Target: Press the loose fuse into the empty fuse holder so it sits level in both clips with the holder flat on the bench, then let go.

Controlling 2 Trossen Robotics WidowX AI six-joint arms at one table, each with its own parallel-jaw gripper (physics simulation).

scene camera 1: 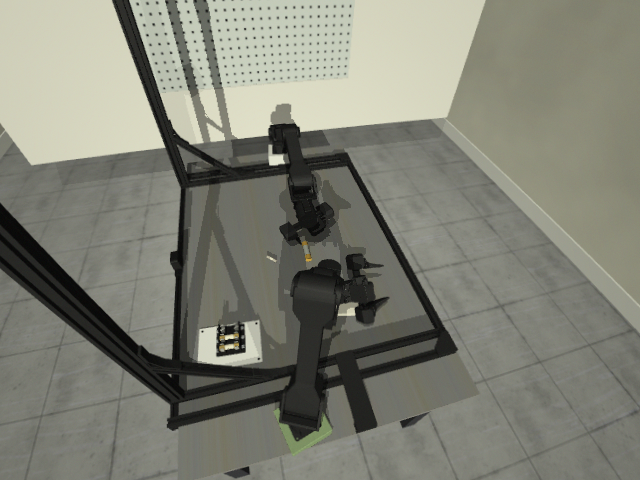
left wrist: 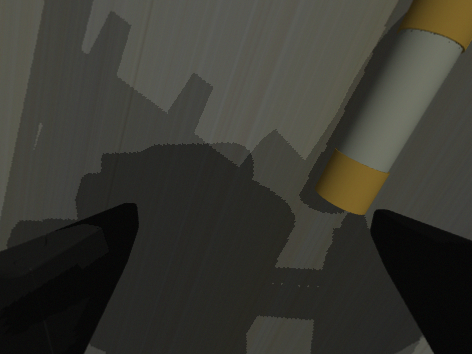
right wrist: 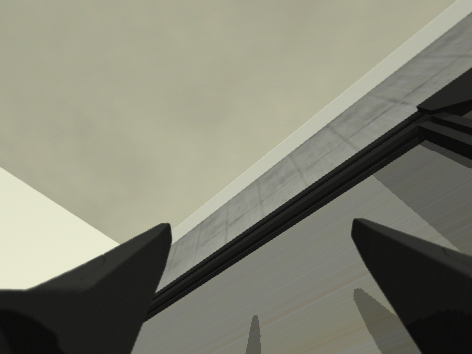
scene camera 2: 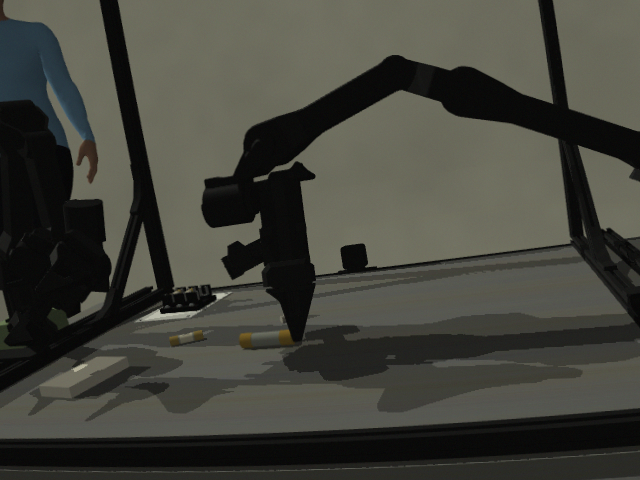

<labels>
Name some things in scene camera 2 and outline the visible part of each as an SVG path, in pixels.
My left gripper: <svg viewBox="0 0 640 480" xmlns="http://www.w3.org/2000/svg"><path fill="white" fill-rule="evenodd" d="M265 219L261 221L262 228L259 229L259 239L246 246L239 241L228 245L228 255L221 260L232 280L264 262L266 267L262 270L263 287L272 287L265 291L280 302L293 342L300 342L303 338L316 285L312 283L316 281L314 265L310 261L305 216L295 215Z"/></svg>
My right gripper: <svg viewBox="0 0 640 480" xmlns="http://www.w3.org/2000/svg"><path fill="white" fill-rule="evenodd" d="M81 231L67 231L56 246L52 244L53 236L51 231L44 227L34 229L32 233L25 232L23 238L19 241L6 264L6 270L12 275L16 275L30 283L35 283L32 290L39 294L39 297L33 306L23 305L14 313L7 325L9 334L4 339L4 343L8 346L28 346L36 353L43 353L59 332L57 325L47 318L52 308L61 309L69 315L77 303L83 303L97 286L101 278L98 276L98 272L107 260L107 256L102 247Z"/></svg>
A yellow-capped fuse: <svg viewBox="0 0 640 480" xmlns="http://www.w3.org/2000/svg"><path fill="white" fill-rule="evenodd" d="M295 342L293 342L289 330L242 333L239 337L241 348L293 345Z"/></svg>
A pale flat block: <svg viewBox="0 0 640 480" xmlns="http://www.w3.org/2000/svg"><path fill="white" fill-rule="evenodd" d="M127 357L96 357L40 385L41 396L73 398L128 368Z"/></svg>
</labels>
